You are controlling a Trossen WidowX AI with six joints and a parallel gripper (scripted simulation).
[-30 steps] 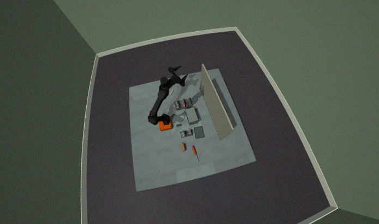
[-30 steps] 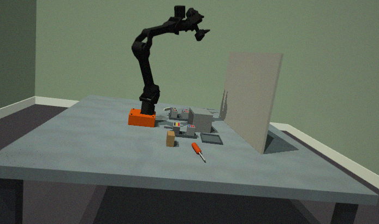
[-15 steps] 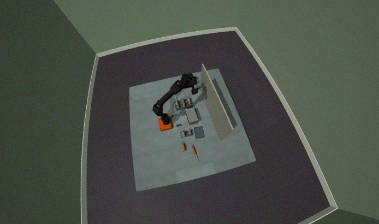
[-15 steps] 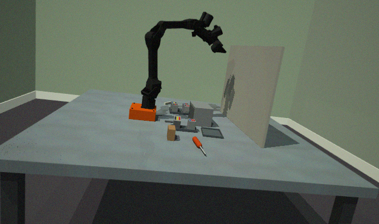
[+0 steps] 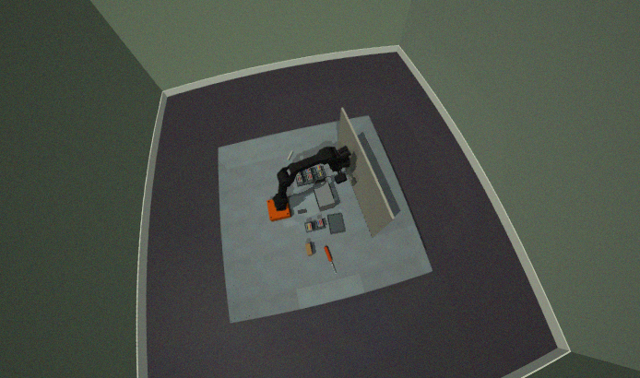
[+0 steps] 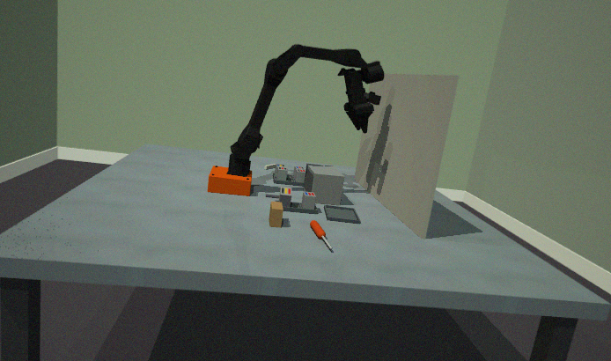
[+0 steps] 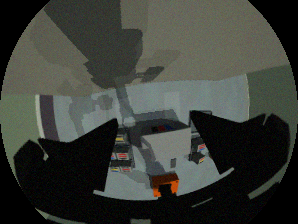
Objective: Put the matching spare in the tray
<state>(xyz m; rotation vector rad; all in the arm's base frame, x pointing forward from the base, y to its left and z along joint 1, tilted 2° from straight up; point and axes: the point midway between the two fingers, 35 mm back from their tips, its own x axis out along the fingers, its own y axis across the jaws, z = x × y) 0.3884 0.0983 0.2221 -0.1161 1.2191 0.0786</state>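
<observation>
Now: gripper tip 200 mm past the spare, 150 mm to the right of it and 200 mm above it. From my gripper tip the other things lie so: tall beige panel: 110 mm ahead, 20 mm to the right, 10 mm below; grey mounted unit: 120 mm behind, 50 mm to the right, 190 mm below.
</observation>
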